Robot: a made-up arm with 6 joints. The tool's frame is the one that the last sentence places.
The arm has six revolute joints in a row. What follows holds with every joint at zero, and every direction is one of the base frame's. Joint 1 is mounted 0.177 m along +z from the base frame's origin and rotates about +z. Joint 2 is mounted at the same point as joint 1 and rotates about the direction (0.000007, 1, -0.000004). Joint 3 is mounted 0.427 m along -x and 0.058 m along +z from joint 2 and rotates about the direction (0.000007, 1, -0.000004). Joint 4 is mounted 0.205 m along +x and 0.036 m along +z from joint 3 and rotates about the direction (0.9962, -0.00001, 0.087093). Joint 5 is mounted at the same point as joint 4 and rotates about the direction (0.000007, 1, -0.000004). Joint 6 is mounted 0.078 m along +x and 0.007 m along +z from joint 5 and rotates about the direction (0.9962, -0.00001, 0.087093). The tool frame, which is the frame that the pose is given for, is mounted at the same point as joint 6; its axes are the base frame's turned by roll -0.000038, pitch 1.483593 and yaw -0.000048 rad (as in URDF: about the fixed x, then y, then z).
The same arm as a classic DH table. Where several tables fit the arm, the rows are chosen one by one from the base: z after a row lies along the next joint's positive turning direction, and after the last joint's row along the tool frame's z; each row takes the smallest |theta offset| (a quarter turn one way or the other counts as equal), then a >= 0, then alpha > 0; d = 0 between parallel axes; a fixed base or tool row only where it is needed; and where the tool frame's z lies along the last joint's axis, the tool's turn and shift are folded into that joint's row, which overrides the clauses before.
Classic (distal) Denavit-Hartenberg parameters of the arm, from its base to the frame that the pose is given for. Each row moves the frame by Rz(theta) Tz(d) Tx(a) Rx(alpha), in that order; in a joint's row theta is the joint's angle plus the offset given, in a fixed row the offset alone. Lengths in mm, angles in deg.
joint 1: a 0  alpha -90  d 177  theta0 0
joint 2: a -430.9  alpha 0  d 0  theta0 7.74
joint 3: a -18  alpha 90  d 0  theta0 77.27
joint 4: a 0  alpha -90  d 207.4  theta0 0
joint 5: a -0.2  alpha 90  d 0  theta0 0
joint 6: a 0  alpha 0  d 78.3  theta0 0

